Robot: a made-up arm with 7 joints.
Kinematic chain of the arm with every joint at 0, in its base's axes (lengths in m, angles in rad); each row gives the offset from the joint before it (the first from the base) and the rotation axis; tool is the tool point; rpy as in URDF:
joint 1: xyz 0 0 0.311 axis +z
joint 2: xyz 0 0 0 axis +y
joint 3: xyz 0 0 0.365 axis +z
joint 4: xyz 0.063 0 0 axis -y
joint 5: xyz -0.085 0 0.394 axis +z
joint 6: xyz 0 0 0 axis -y
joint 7: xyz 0.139 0 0 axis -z
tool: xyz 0 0 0 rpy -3.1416 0 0
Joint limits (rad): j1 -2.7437..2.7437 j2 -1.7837..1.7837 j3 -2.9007..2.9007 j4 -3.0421..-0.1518 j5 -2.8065..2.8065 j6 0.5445..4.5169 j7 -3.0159..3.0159
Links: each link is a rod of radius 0.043 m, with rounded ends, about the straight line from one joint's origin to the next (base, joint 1, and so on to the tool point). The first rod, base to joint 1, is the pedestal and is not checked.
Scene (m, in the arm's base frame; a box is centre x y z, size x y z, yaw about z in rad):
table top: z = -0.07
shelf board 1: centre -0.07 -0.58 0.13 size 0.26 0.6 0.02 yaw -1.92
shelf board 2: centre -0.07 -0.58 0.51 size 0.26 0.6 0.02 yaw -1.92
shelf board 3: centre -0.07 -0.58 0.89 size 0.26 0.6 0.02 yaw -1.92
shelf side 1: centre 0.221 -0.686 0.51 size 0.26 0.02 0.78 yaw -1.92
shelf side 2: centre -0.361 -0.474 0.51 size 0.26 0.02 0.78 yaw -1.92
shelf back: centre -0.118 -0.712 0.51 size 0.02 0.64 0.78 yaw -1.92
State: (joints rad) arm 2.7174 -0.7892 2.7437 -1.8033 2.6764 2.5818 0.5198
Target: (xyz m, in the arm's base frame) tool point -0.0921 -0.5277 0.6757
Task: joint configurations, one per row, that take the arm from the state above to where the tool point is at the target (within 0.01 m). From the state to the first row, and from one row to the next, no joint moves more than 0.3 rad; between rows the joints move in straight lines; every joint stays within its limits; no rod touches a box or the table.
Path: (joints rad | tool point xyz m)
1: 2.6456 -0.5165 2.7440 -1.8222 2.6958 2.7005 0.5198 | 0.3156 -0.4455 0.2914
2: 2.5738 -0.2439 2.7444 -1.8410 2.7152 2.8192 0.5198 | 0.2593 -0.4434 0.4181
3: 2.5019 0.0288 2.7447 -1.8599 2.7346 2.9379 0.5198 | 0.1810 -0.4164 0.5287
4: 2.4301 0.3015 2.7450 -1.8788 2.7540 3.0567 0.5198 | 0.0898 -0.3638 0.6163
5: 2.3583 0.5742 2.7453 -1.8976 2.7734 3.1754 0.5198 | -0.0048 -0.2877 0.6757
6: 2.3459 0.3578 2.6007 -1.7569 2.6993 3.0221 0.5198 | -0.0283 -0.3813 0.6723
7: 2.3335 0.1414 2.4560 -1.6162 2.6252 2.8688 0.5198 | -0.0609 -0.4618 0.6697
8: 2.3211 -0.0750 2.3113 -1.4755 2.5511 2.7155 0.5198 | -0.0921 -0.5277 0.6757

